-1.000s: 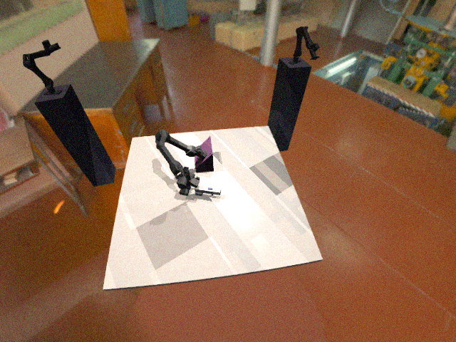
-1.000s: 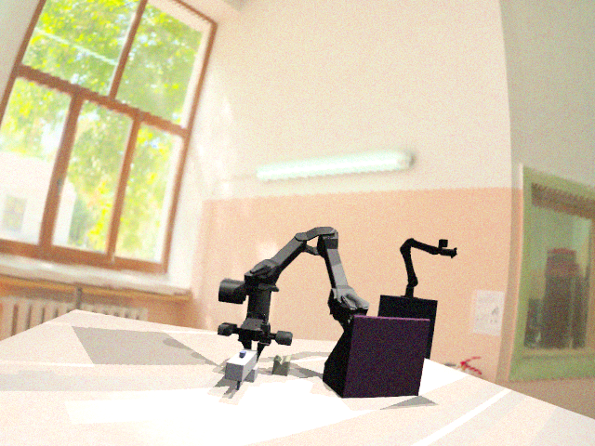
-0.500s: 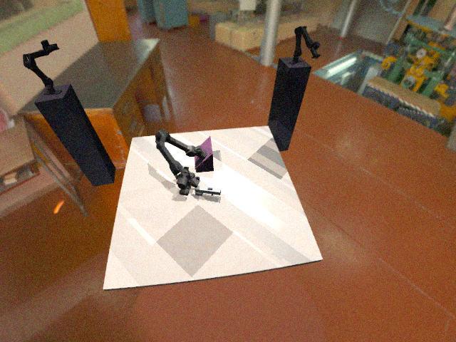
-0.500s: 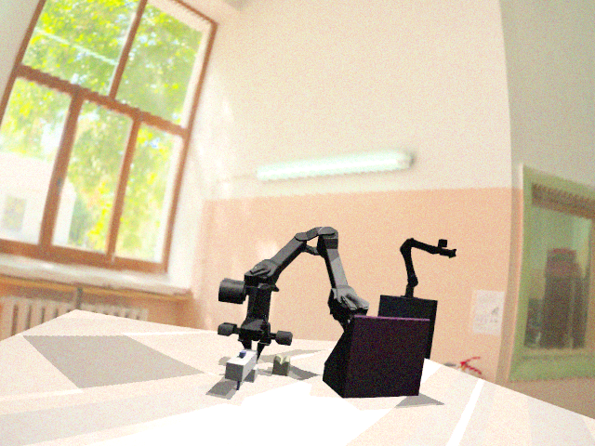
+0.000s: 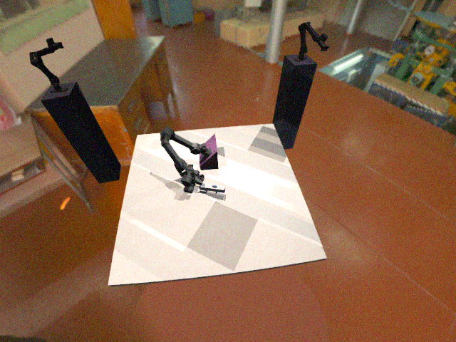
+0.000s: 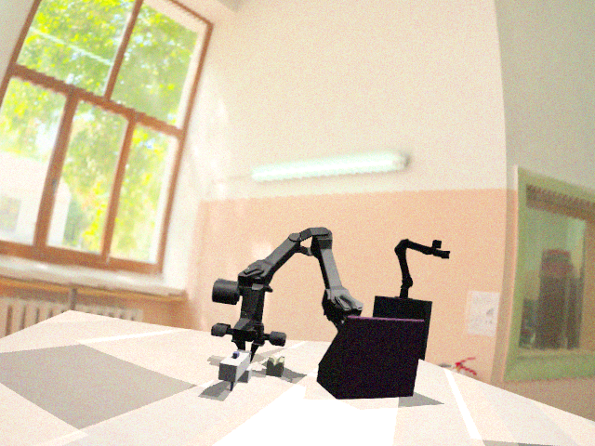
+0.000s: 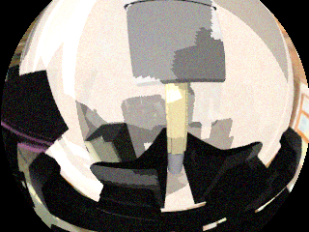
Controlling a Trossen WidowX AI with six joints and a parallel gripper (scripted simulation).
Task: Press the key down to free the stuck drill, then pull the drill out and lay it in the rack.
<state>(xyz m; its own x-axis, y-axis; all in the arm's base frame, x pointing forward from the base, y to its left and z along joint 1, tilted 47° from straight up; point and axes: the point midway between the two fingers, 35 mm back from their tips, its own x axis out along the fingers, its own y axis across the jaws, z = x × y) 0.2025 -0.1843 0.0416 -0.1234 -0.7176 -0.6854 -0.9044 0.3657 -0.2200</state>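
The pale yellow drill lies 2 cm ahead of my gripper tip, 4 cm to the left of it and 4 cm above it. Round my gripper tip: blue key (7 cm ahead, 15 cm to the left, 4 cm above); then olive rack (8 cm behind, 1 cm to the left, 1 cm above).
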